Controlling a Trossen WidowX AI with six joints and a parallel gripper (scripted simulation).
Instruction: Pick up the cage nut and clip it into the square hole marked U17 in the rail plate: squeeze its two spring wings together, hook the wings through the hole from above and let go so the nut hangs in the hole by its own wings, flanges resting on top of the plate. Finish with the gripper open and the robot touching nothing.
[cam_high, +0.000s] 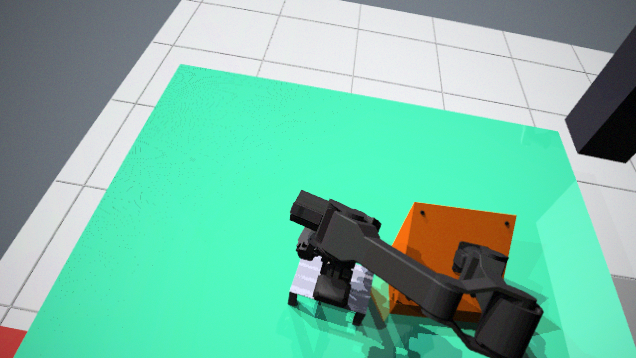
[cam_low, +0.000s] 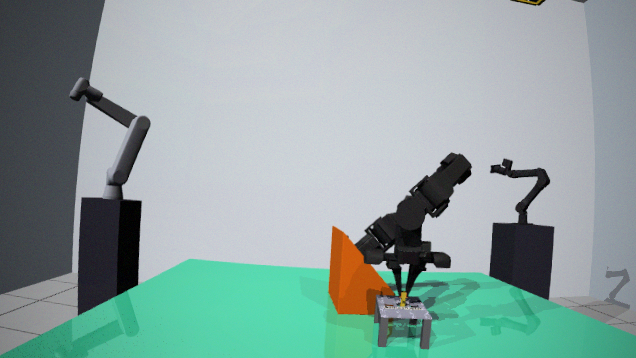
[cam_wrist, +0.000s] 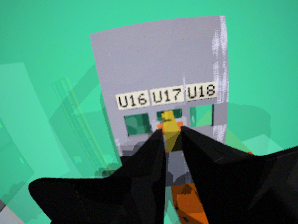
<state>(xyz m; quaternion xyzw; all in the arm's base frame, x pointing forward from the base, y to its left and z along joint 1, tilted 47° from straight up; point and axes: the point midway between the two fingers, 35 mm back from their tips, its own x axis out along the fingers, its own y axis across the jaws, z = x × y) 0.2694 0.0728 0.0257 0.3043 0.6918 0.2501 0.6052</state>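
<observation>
Now: gripper tip 10 mm above the yellow cage nut.
</observation>
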